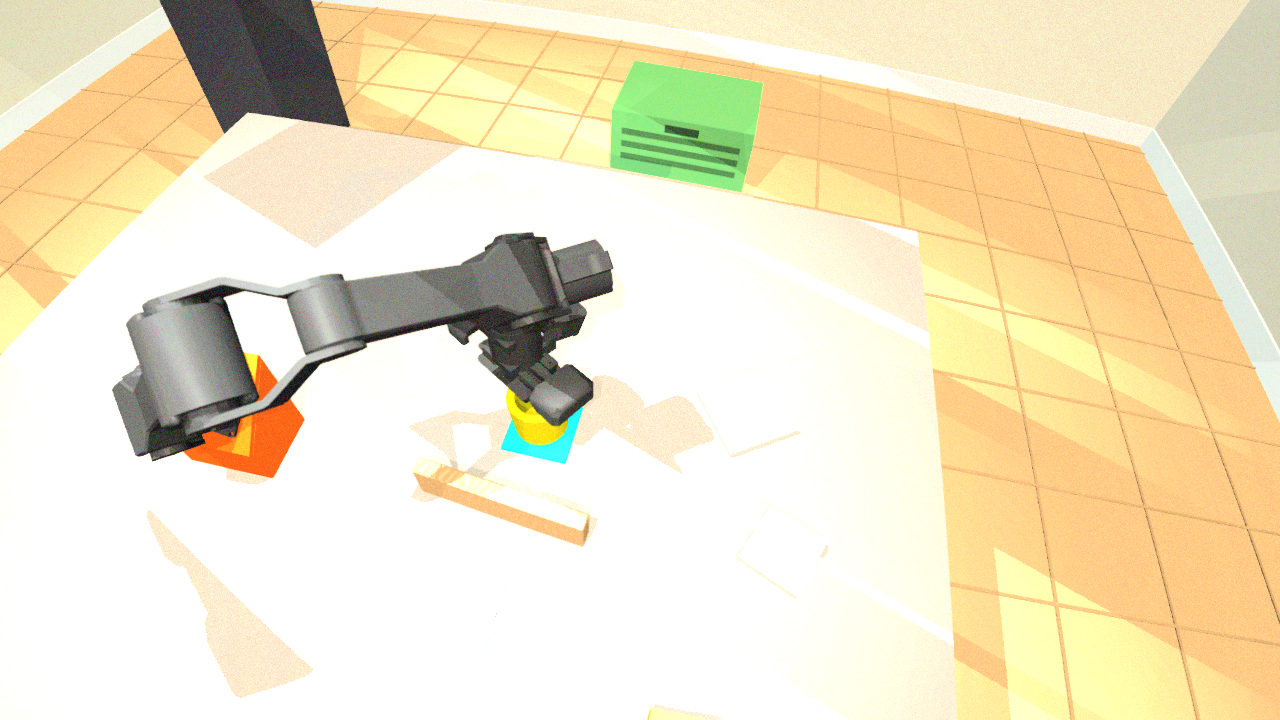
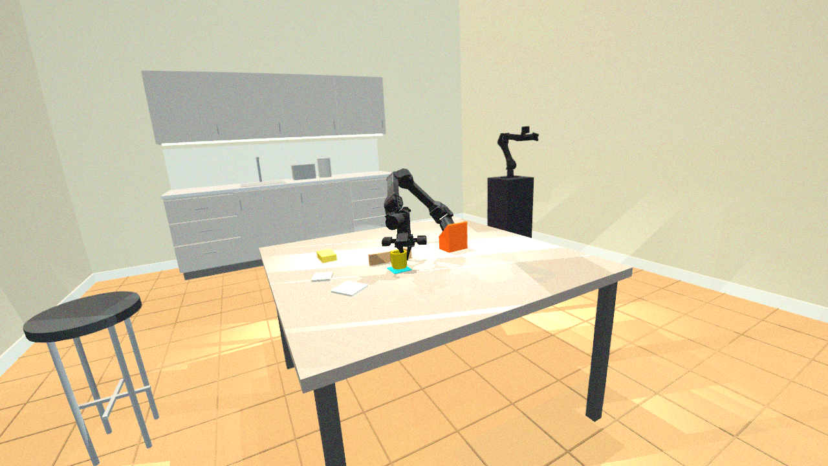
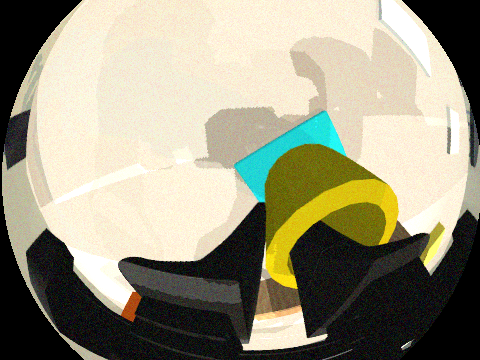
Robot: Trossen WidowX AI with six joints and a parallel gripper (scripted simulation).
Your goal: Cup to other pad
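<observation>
Now: gripper tip 20 mm short of the yellow cup and 10 mm to the left of it. Also, from my gripper tip: light blue pad 250 mm to the right, 50 mm below, 20 mm ahead; cyan pad 50 mm below, 30 mm ahead, 10 mm to the right; wooden bar 130 mm to the right, 20 mm below, 20 mm ahead.
</observation>
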